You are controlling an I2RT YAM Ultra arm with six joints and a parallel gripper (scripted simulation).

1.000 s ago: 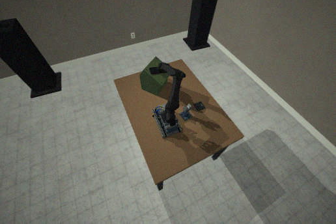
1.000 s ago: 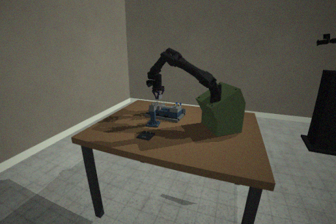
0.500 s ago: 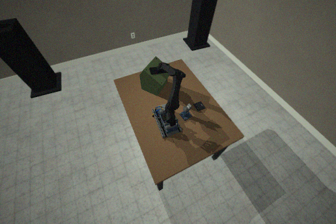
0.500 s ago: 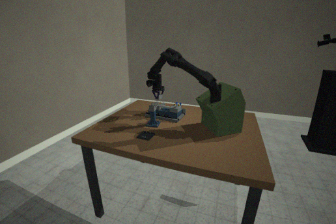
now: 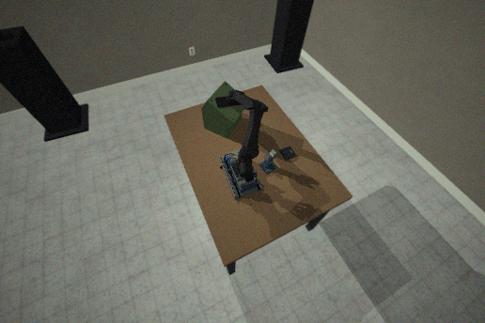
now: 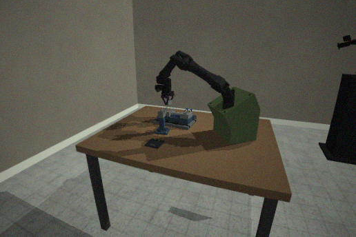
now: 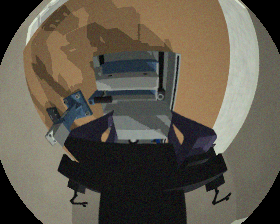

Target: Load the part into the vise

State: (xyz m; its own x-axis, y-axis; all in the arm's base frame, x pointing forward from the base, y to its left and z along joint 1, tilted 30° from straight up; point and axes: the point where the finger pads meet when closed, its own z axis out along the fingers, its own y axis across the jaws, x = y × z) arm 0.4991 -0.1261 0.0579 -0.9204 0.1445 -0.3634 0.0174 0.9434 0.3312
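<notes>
Now: hand right at the part. The rest, counted from my hand: vise (10 cm below, 7 cm behind, 3 cm to the left); infeed plate (40 cm to the left, 14 cm below, 11 cm behind).
</notes>
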